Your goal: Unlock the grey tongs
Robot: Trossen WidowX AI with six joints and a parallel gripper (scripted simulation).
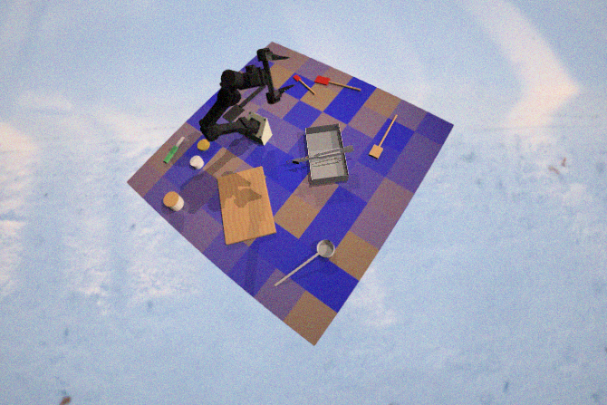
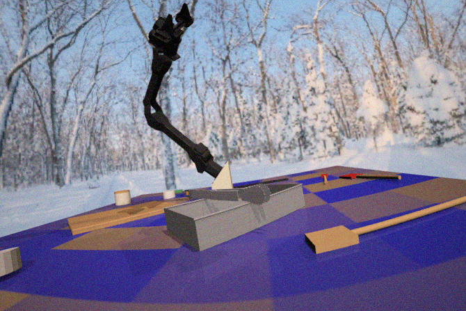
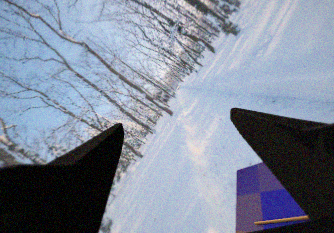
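Right now the grey roasting tin is 630 mm below my gripper tip, 100 mm to the left of it and 40 mm ahead of it. The rest, counted from my gripper tip: wooden board (650 mm below, 340 mm to the right, 140 mm behind); yellow lock piece (590 mm below, 10 mm behind); white cylinder (640 mm below, 510 mm behind, 310 mm to the right).
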